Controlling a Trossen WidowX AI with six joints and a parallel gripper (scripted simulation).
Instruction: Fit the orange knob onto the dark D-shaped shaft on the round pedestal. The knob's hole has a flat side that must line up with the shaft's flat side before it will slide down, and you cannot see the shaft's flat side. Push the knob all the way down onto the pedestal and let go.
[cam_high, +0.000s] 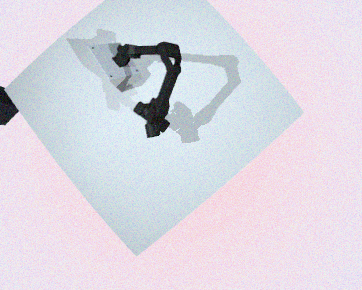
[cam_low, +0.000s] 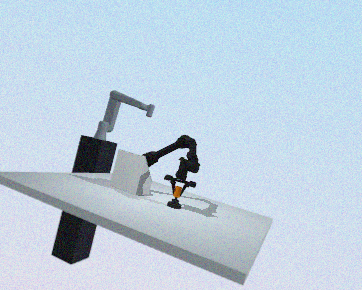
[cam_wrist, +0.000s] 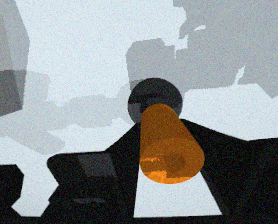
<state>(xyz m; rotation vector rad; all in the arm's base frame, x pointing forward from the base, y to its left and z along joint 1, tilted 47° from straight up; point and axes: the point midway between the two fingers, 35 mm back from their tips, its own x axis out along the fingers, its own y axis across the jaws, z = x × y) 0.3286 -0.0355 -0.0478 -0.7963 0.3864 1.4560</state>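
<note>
Now: the orange knob 20 mm above my gripper tip. Also, from my gripper tip: dark round pedestal 40 mm below.
</note>
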